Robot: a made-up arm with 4 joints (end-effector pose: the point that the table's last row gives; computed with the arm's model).
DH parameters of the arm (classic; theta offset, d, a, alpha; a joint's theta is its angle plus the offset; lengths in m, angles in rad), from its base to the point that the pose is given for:
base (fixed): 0 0 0 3.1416
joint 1: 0 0.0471 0.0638 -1.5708
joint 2: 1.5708 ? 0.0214 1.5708
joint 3: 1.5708 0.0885 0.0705 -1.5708
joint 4: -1.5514 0 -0.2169 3.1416
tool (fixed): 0.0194 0.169 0 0
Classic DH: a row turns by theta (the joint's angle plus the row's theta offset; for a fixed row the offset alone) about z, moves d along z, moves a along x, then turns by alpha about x.
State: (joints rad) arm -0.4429 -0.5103 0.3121 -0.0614
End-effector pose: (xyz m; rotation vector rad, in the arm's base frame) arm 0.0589 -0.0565 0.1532 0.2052 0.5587 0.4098
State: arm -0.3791 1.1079 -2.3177 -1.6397
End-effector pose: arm -0.1342 0.3453 0.0941 -1.7549 0.6733 0.0736
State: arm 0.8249 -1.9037 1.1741 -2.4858
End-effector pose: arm -0.2154 -0.0382 -0.2570 1.4682 -0.8546 0.1183
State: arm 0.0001 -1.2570 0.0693 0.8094
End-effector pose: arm 0.2325 0.1288 0.0687 -0.4518 1.2113 -0.7408
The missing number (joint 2, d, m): -0.0514
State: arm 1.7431 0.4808 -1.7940 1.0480
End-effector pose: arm 0.1680 -0.1417 -0.1721 2.2891 -0.3559 1.8846
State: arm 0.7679 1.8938 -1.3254 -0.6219
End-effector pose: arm 0.0128 0.2216 -0.2120 -1.7166 -0.6541 -1.3307
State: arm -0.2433 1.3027 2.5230 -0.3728
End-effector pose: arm 0.2028 0.1245 -0.2111 2.2581 -0.7077 1.8930
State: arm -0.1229 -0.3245 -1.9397 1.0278
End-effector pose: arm -0.0230 0.1651 -0.1819 -1.7268 -0.8633 -0.2925
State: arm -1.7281 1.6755 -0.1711 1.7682
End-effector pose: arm -0.1990 -0.1463 0.0702 1.6685 0.1679 -0.1735
